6 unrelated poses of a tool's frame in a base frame.
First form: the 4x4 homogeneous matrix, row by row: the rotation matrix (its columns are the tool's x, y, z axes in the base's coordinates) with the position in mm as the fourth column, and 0 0 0 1 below. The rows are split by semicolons.
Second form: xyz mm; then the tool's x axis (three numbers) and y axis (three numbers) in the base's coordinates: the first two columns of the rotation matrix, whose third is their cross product. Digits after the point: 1 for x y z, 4 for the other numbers.
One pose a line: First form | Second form
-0.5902, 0.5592, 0.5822, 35.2; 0.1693, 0.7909, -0.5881, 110.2; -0.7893, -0.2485, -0.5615, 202.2; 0, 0, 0, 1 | 35.2, 110.2, 202.2, -0.5902, 0.1693, -0.7893, 0.5592, 0.7909, -0.2485
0.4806, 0.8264, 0.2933, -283.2; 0.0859, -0.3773, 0.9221, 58.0; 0.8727, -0.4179, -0.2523, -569.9; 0, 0, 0, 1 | -283.2, 58.0, -569.9, 0.4806, 0.0859, 0.8727, 0.8264, -0.3773, -0.4179
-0.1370, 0.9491, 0.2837, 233.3; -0.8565, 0.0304, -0.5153, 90.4; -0.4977, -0.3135, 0.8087, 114.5; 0, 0, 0, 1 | 233.3, 90.4, 114.5, -0.1370, -0.8565, -0.4977, 0.9491, 0.0304, -0.3135
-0.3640, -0.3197, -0.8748, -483.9; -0.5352, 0.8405, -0.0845, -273.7; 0.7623, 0.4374, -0.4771, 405.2; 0, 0, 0, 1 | -483.9, -273.7, 405.2, -0.3640, -0.5352, 0.7623, -0.3197, 0.8405, 0.4374
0.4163, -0.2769, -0.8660, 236.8; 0.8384, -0.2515, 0.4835, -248.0; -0.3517, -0.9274, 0.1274, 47.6; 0, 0, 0, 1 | 236.8, -248.0, 47.6, 0.4163, 0.8384, -0.3517, -0.2769, -0.2515, -0.9274
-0.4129, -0.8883, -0.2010, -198.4; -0.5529, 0.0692, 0.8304, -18.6; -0.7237, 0.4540, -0.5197, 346.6; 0, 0, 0, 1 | -198.4, -18.6, 346.6, -0.4129, -0.5529, -0.7237, -0.8883, 0.0692, 0.4540
